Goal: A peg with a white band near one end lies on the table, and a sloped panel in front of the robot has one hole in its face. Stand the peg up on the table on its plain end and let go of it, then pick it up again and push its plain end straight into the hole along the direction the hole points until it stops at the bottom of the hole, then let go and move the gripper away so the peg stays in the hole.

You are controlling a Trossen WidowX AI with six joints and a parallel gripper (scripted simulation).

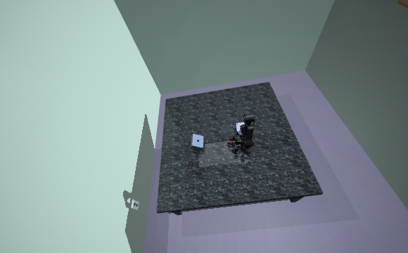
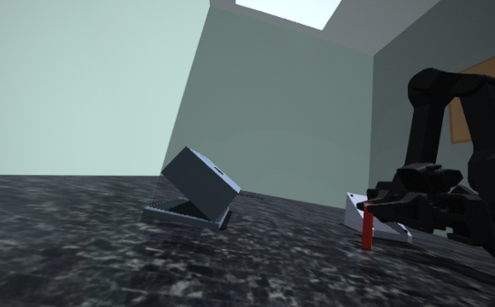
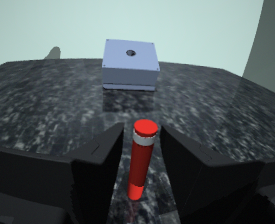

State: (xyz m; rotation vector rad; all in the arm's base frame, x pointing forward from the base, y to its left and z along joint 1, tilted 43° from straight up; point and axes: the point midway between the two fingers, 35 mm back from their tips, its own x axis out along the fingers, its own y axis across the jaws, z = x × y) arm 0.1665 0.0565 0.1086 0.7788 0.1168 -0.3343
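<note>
Now: gripper tip 1 cm past the red peg and 1 cm above it. Round my gripper tip: flat base plate: 29 cm ahead, 9 cm to the right, 6 cm below; then sloped grey panel: 28 cm ahead, 8 cm to the right, 1 cm below.
</note>
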